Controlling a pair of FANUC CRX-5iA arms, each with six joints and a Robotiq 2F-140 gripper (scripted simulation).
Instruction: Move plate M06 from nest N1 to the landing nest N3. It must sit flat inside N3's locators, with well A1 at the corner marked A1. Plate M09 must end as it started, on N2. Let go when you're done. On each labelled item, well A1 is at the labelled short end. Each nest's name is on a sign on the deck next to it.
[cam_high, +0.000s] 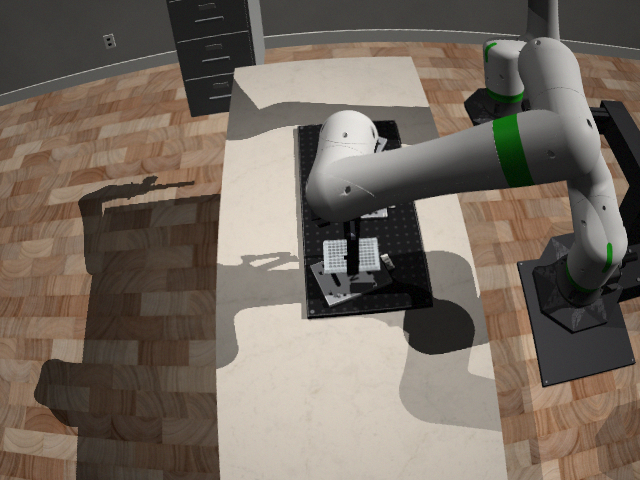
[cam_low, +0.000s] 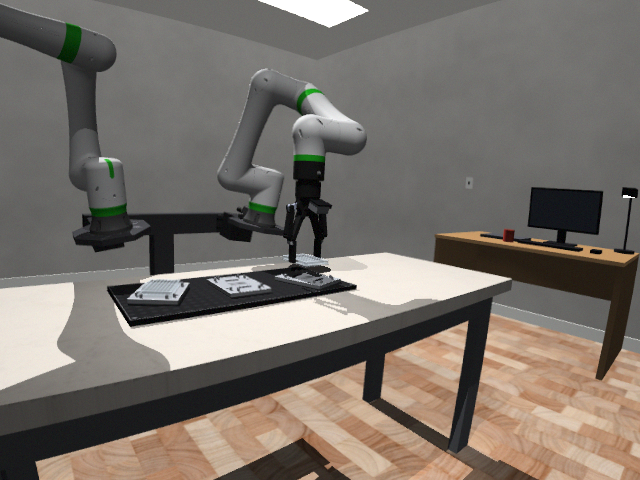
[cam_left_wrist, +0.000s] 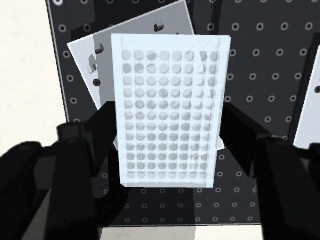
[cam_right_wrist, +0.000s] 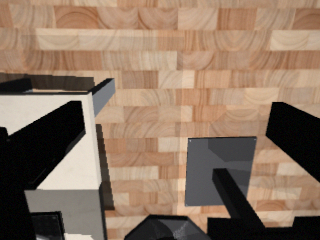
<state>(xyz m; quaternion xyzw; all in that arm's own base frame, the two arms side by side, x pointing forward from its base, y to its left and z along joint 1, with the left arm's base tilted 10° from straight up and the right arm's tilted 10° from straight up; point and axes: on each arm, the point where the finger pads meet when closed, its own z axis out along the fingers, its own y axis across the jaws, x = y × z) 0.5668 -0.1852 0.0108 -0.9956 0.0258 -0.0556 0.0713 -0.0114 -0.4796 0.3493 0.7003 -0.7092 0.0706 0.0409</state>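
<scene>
My left hand is 21 cm to the left of the landing nest N3, 8 cm above it and 4 cm past it. Also, from my left hand: plate M09: 42 cm to the right, 7 cm below, 7 cm behind; then plate M06: 2 cm below.
</scene>
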